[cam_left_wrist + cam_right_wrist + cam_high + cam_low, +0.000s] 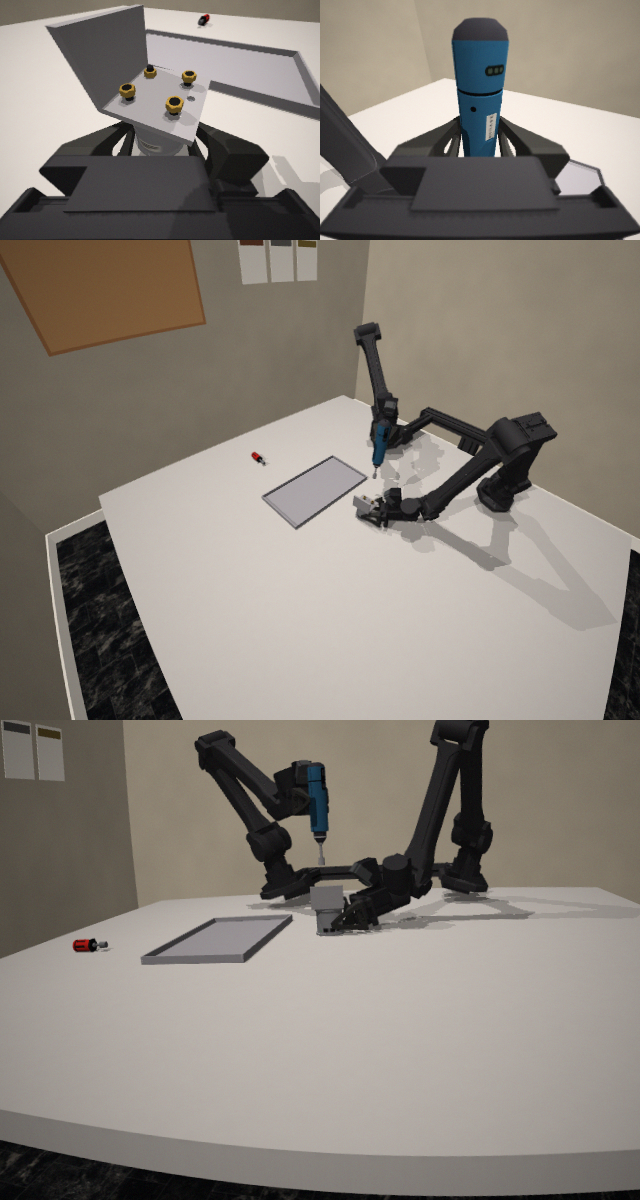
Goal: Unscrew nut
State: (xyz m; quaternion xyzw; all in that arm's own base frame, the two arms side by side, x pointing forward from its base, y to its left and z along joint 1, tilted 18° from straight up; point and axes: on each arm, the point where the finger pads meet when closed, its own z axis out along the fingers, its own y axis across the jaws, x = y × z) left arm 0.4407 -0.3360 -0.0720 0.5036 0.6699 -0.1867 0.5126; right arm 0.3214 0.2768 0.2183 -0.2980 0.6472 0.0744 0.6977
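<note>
The joint module lies 10 mm above my left hand. From my left hand the other things lie so: short red-handled tool: 570 mm to the right, 90 mm ahead, 10 mm below; l-shaped bracket: 50 mm above; grey tray: 240 mm to the right, 30 mm ahead, 20 mm below.
</note>
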